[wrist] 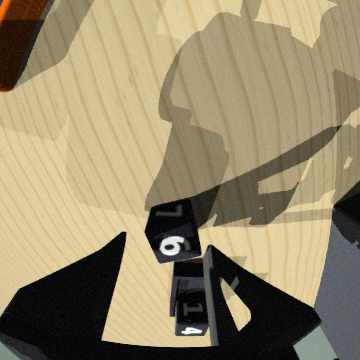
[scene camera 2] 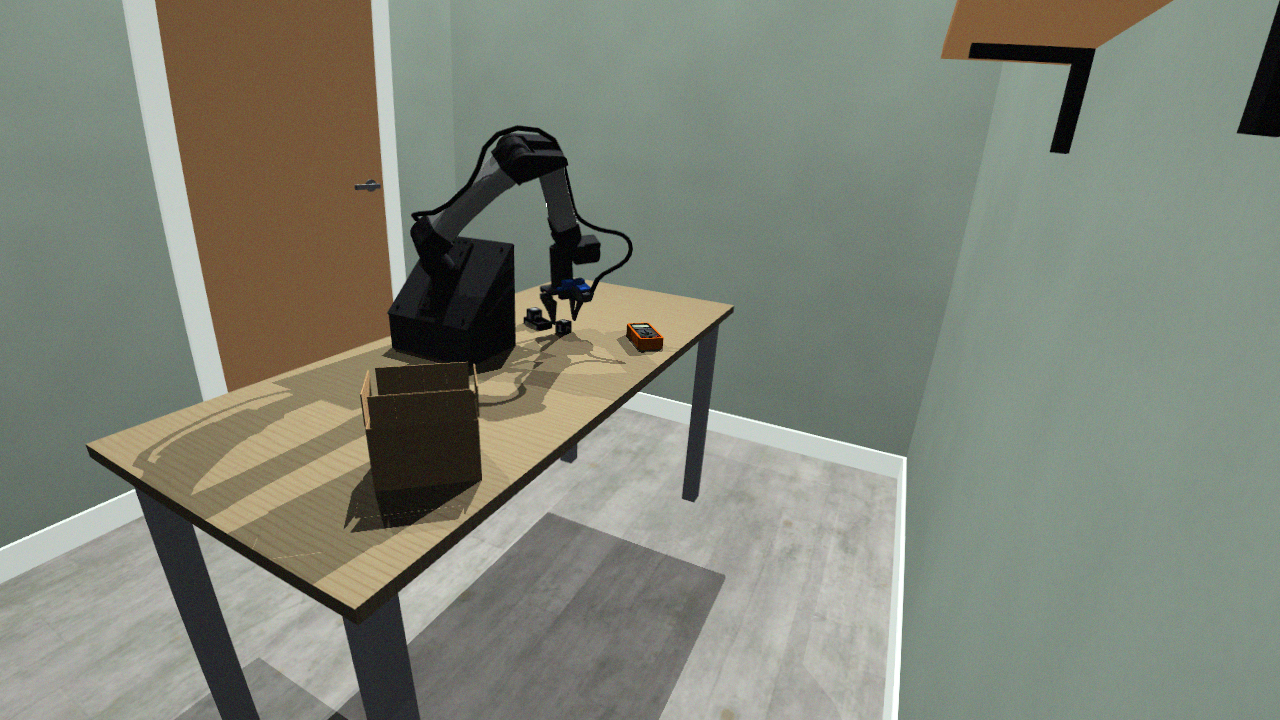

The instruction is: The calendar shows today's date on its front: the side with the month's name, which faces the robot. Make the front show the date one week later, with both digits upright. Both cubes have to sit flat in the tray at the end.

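Observation:
A loose black cube point(scene camera 2: 563, 327) point(wrist: 173, 230) is on the table, turned a little between the fingertips. In the wrist view it shows a dim 7 and a bright digit that reads as 6 or 9. My gripper point(scene camera 2: 563, 319) point(wrist: 166, 245) is open, with a fingertip on either side of the cube and gaps between. The black calendar tray point(scene camera 2: 539, 324) point(wrist: 188, 269) stands beside it, nearer the robot base. A second black cube point(scene camera 2: 534, 313) point(wrist: 192, 314) sits in the tray and shows a dim 1 and a bright, sideways 4. The month name is not readable.
An orange multimeter point(scene camera 2: 644, 336) point(wrist: 15, 50) lies toward the table's far right end. An open cardboard box point(scene camera 2: 425, 438) stands on the near part of the table point(scene camera 2: 295, 537). The black robot base point(scene camera 2: 456, 308) is behind the tray.

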